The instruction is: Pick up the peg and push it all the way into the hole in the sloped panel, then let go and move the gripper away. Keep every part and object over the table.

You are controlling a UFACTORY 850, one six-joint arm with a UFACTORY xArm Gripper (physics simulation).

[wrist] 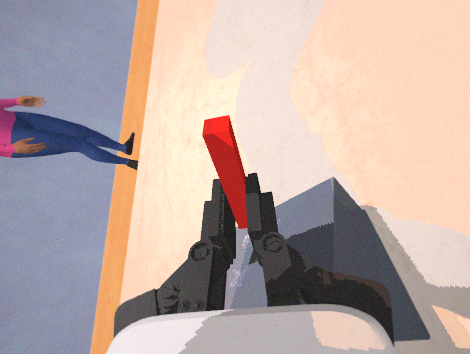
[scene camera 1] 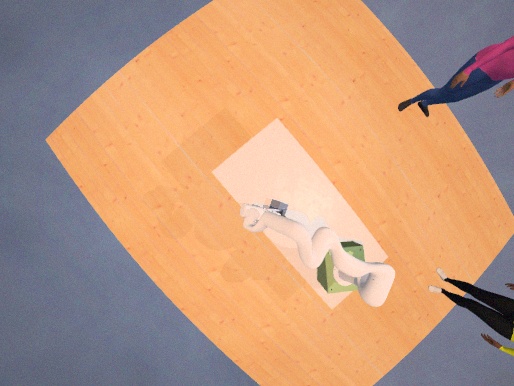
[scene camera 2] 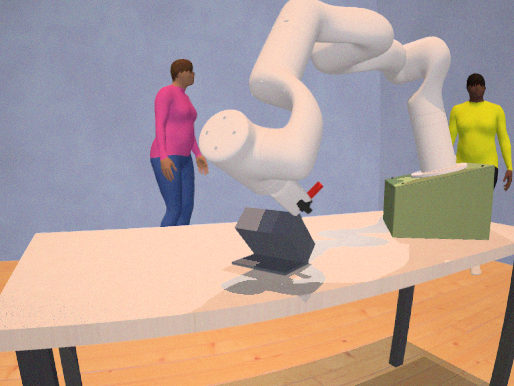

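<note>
The red peg point(scene camera 2: 315, 189) point(wrist: 223, 157) is held at a slant between the fingers, with one end sticking out past them, up and to the right in scene camera 2. My gripper point(scene camera 2: 304, 205) point(wrist: 239, 190) is shut on it, close to the upper right edge of the dark grey block with the sloped panel point(scene camera 1: 279, 205) point(scene camera 2: 282, 237) point(wrist: 367, 260). In the wrist view, part of the panel's face with pale speckled marks shows between the fingers, below the peg. The hole does not show. I cannot tell whether the peg's other end touches the panel.
The block stands on the pale table point(scene camera 1: 280, 155) point(scene camera 2: 125, 270) point(wrist: 400, 125). The green arm base point(scene camera 1: 328, 274) point(scene camera 2: 440, 210) stands at the table's other end. The arm reaches over the table, near one long edge. Two people stand beyond the table.
</note>
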